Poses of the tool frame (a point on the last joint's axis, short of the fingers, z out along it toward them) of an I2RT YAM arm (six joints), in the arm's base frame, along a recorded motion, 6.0 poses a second.
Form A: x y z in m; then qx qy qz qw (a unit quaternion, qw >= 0).
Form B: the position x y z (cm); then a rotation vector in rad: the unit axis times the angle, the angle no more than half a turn. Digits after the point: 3 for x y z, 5 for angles.
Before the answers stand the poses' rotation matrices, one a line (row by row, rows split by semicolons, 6 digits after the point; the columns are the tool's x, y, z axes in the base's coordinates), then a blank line. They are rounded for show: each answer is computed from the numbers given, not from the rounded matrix.
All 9 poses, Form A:
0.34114 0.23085 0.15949 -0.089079 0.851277 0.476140 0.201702
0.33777 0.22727 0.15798 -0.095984 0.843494 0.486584 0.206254
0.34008 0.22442 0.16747 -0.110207 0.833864 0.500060 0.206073
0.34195 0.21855 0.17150 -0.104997 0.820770 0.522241 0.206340
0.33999 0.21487 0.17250 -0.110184 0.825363 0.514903 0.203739
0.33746 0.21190 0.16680 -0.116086 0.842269 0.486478 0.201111
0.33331 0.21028 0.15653 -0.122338 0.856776 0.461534 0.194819
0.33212 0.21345 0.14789 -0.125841 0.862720 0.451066 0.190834
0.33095 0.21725 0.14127 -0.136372 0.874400 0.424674 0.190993
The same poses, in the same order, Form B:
-0.902763 -0.343738 0.258580; 0.040415 0.530712 0.846588; -0.428236 0.774719 -0.465214
-0.896493 -0.362644 0.254540; 0.038796 0.508046 0.860456; -0.441357 0.781267 -0.441390
-0.890777 -0.389893 0.233453; 0.022302 0.475589 0.879385; -0.453894 0.788542 -0.414948
-0.892799 -0.387875 0.229048; 0.043162 0.432480 0.900610; -0.448383 0.813950 -0.369376
-0.892700 -0.391696 0.222849; 0.027928 0.445468 0.894862; -0.449786 0.805067 -0.386730
-0.892157 -0.391224 0.225833; 0.000121 0.499726 0.866183; -0.451726 0.772799 -0.445787
-0.894158 -0.389464 0.220906; -0.029801 0.544039 0.838530; -0.446759 0.743195 -0.498064
-0.895493 -0.389289 0.215747; -0.044974 0.561407 0.826317; -0.442798 0.730258 -0.520244
-0.889849 -0.400707 0.218181; -0.076268 0.602109 0.794763; -0.449836 0.690578 -0.566347

34.114 23.085 15.949 -0.24878 2.37745 1.32976
33.777 22.727 15.798 -0.26741 2.34998 1.35563
34.008 22.442 16.747 -0.30707 2.32337 1.39330
34.195 21.855 17.150 -0.29251 2.28657 1.45490
33.999 21.487 17.250 -0.30739 2.30256 1.43645
33.746 21.190 16.680 -0.32431 2.35304 1.35907
33.331 21.028 15.653 -0.34293 2.40168 1.29375
33.212 21.345 14.789 -0.35351 2.42355 1.26713
33.095 21.725 14.127 -0.38306 2.45615 1.19289

